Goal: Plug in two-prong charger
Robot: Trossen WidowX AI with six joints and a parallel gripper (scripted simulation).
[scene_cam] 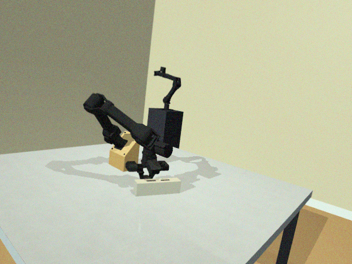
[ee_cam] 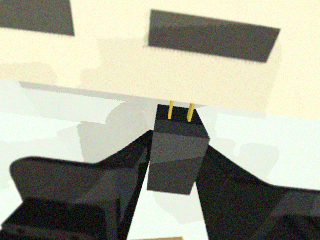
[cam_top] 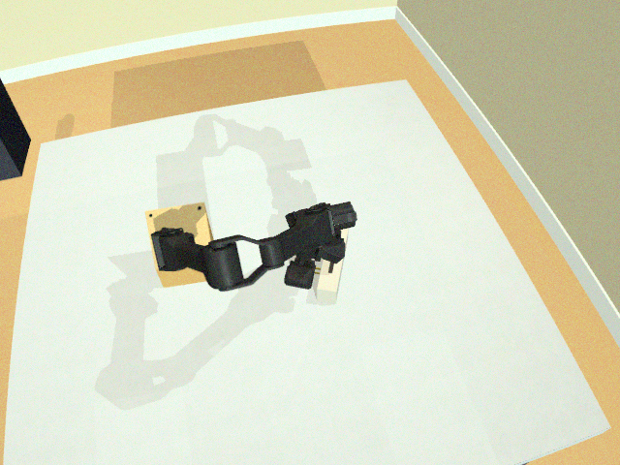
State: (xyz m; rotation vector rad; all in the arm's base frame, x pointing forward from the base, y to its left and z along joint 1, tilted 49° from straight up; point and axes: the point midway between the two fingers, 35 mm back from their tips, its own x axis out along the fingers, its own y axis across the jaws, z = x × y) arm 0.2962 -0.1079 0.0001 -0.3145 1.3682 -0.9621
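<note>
Right now my gripper tip is 20 mm short of the grey charger, 10 mm to the left of it and 10 mm below it.
</note>
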